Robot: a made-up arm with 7 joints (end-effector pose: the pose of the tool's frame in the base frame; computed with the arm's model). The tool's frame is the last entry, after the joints.
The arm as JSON. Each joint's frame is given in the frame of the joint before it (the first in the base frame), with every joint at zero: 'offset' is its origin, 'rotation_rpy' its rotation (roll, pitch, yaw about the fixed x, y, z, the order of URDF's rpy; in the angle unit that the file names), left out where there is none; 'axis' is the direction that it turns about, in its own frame. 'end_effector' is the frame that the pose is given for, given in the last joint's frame.
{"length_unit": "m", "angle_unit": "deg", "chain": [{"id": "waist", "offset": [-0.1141, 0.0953, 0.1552], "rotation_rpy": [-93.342, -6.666, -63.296], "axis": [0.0, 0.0, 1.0]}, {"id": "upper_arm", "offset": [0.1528, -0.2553, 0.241], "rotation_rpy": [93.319, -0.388, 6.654], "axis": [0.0, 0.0, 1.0]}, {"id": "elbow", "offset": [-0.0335, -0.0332, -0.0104], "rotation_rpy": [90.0, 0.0, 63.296], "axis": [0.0, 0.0, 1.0]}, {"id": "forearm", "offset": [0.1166, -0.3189, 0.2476], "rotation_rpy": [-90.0, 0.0, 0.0], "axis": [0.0, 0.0, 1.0]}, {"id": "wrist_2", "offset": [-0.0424, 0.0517, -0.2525], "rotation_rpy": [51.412, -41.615, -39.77], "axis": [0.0, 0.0, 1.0]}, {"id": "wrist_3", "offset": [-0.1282, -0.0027, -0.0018], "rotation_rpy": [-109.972, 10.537, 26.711], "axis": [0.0, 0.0, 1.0]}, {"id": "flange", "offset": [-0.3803, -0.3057, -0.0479], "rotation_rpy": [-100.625, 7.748, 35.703], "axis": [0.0, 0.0, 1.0]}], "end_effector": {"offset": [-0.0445, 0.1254, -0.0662], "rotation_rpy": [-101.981, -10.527, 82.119]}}
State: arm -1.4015 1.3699 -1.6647 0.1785 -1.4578 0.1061 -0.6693
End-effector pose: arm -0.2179 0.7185 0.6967 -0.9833 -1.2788 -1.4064
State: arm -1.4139 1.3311 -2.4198 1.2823 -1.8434 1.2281 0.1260
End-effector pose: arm 0.2038 0.4437 1.1521 1.2175 -0.0967 1.4206
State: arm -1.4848 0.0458 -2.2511 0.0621 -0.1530 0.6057 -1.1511
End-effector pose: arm -0.4472 0.7370 0.5373 -0.1098 0.2301 -2.3660
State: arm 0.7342 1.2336 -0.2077 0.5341 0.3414 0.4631 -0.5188
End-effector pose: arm 0.4301 -0.2554 -0.5277 1.5979 0.4427 0.7430
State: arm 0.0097 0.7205 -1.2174 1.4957 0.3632 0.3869 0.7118
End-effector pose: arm 0.4145 -0.9271 0.0906 0.8166 0.6160 -0.4152
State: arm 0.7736 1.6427 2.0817 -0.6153 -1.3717 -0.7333 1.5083
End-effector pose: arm -0.1525 -0.1969 0.8064 0.6878 -2.3731 1.5304
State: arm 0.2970 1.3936 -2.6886 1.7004 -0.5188 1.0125 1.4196
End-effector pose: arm 0.7750 -0.2793 0.2075 -1.2549 0.7745 0.6935
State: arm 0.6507 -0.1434 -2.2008 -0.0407 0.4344 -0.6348 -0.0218
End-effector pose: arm -0.2841 -0.8644 0.9377 0.6521 0.8168 -1.5231
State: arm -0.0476 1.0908 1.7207 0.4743 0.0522 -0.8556 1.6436
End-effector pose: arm 1.0043 0.9724 0.2272 -1.9822 -0.9224 0.6893
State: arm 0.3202 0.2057 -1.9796 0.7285 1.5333 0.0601 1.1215
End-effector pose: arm -0.2625 -0.9989 0.2393 1.2422 0.1693 -1.3335
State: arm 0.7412 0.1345 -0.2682 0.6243 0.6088 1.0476 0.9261
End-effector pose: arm -0.2954 -0.3927 -0.0380 0.7630 -0.7230 -1.2026
